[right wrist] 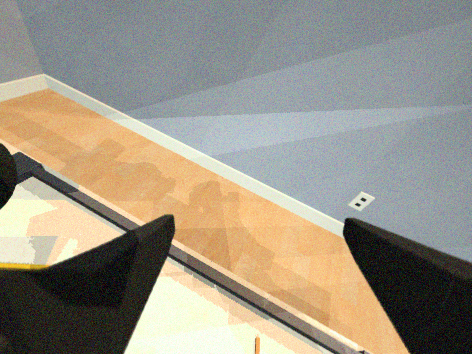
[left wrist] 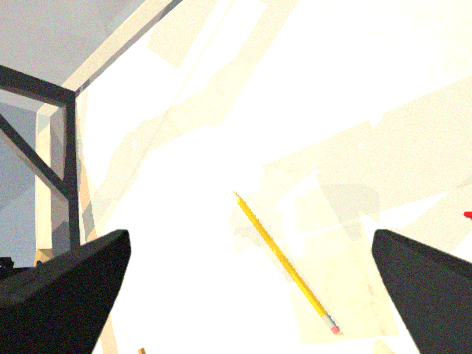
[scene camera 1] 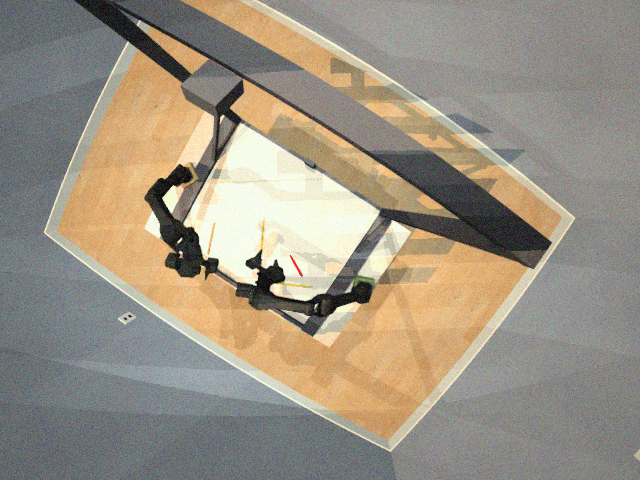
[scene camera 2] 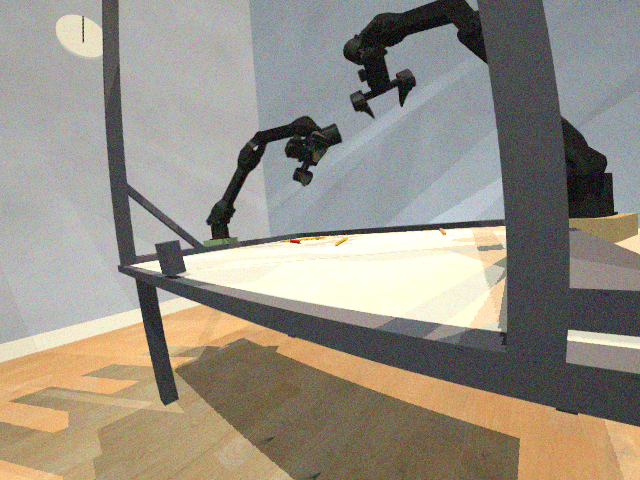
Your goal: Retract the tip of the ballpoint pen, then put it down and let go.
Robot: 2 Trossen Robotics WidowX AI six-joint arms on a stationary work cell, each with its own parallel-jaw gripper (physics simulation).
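Pixels of known places: left gripper, between the fingertips: [left wrist: 252,241] [scene camera 1: 268,254] [scene camera 2: 309,174]; right gripper, between the fingertips: [right wrist: 258,224] [scene camera 1: 193,278] [scene camera 2: 387,112]; left arm's base, origin of its link: [scene camera 1: 363,287] [scene camera 2: 220,238]; right arm's base, origin of its link: [scene camera 1: 185,175] [scene camera 2: 584,216].
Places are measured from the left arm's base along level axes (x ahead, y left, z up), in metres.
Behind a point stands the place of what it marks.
Which item is the ballpoint pen cannot be told; no pen tip or button can be made out. A thin red item [scene camera 1: 296,265] @[x 0.356, y -0.035, z -0.029 m] [scene camera 2: 294,241] @[x 0.366, y -0.050, z -0.032 m] [left wrist: 468,214] @[x 0.398, y -0.079, z -0.031 m] lies on the table, cut by the left wrist view's right edge. A thin orange item [scene camera 1: 211,238] @[x 0.826, y -0.077, z -0.033 m] [scene camera 2: 442,231] @[x 0.826, y -0.096, z -0.033 m] [left wrist: 142,351] @[x 0.820, y -0.158, z -0.034 m] [right wrist: 257,345] @[x 0.833, y 0.000, z -0.031 m] lies apart from it. A yellow pencil with a pink eraser [left wrist: 280,256] @[x 0.556, y -0.147, z -0.031 m] lies below my left gripper [scene camera 1: 265,264] @[x 0.468, y -0.110, z 0.170 m] [scene camera 2: 306,167] @[x 0.468, y -0.110, z 0.170 m] [left wrist: 252,241] @[x 0.468, y -0.110, z 0.170 m], which is open and empty above the table. My right gripper [scene camera 1: 191,269] @[x 0.710, y 0.004, z 0.352 m] [scene camera 2: 387,111] @[x 0.710, y 0.004, z 0.352 m] [right wrist: 258,224] @[x 0.710, y 0.004, z 0.352 m] is open and empty, high up.
Another thin yellow item [scene camera 1: 295,285] @[x 0.341, y 0.072, z -0.031 m] lies near the left arm. A dark frame with uprights surrounds the white table [scene camera 1: 320,206] @[x 0.297, y -0.354, z -0.038 m] [scene camera 2: 392,279] @[x 0.720, y -0.578, z -0.038 m]. A small dark block [scene camera 2: 170,257] @[x 0.409, y -0.564, z -0.005 m] stands at the table's edge. A large grey box [scene camera 1: 212,87] @[x 0.404, y -0.490, z 1.009 m] sits on the frame.
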